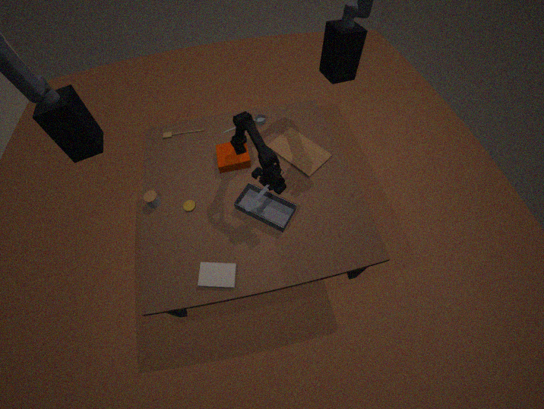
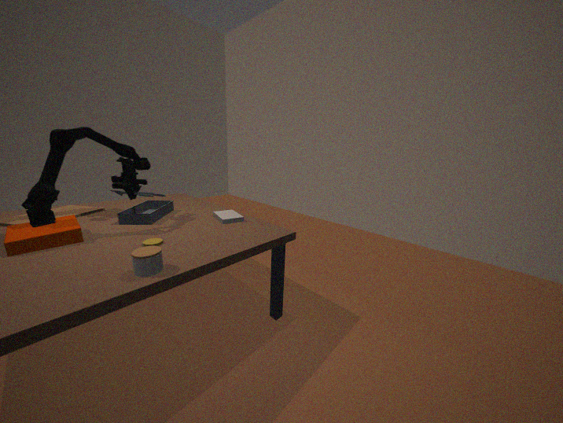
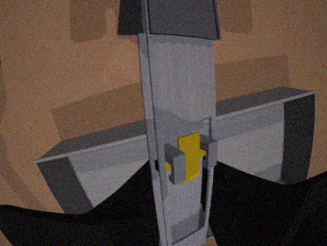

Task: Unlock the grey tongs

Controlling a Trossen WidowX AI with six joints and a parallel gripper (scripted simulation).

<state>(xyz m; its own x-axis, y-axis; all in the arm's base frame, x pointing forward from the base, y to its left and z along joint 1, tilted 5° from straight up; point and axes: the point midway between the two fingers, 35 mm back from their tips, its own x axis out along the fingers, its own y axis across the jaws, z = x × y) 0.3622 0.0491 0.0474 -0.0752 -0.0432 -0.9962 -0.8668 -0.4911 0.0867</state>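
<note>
Right now the wooden board is 310 mm to the left of my gripper tip, 260 mm behind it and 90 mm below it. Also, from my gripper tip: white pad: 400 mm to the right, 320 mm ahead, 90 mm below; then yellow lock piece: 40 mm above, 20 mm to the left, 10 mm behind; then roasting tin: 70 mm below, 60 mm ahead, 50 mm to the right.
</note>
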